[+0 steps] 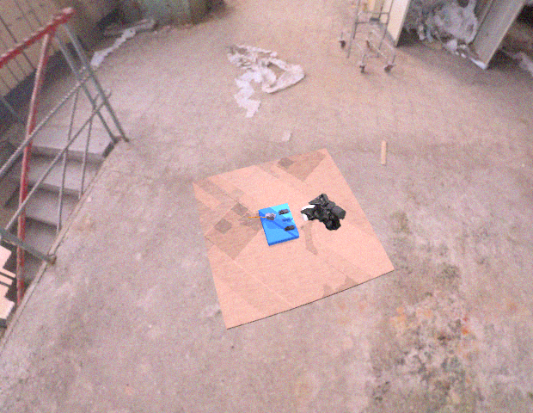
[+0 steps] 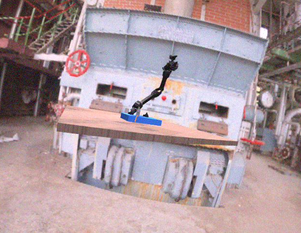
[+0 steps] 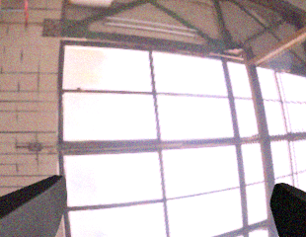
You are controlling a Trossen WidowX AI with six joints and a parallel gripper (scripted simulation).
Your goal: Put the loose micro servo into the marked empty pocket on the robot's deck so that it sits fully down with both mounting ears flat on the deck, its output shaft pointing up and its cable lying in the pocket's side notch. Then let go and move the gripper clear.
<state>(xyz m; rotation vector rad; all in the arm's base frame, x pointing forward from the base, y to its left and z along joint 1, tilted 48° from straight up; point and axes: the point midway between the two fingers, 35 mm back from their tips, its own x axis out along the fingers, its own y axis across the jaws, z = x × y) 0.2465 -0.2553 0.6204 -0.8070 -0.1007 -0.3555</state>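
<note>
The blue deck lies 66 cm below my gripper tip, 29 cm to the right of it and 6 cm ahead of it.
</note>
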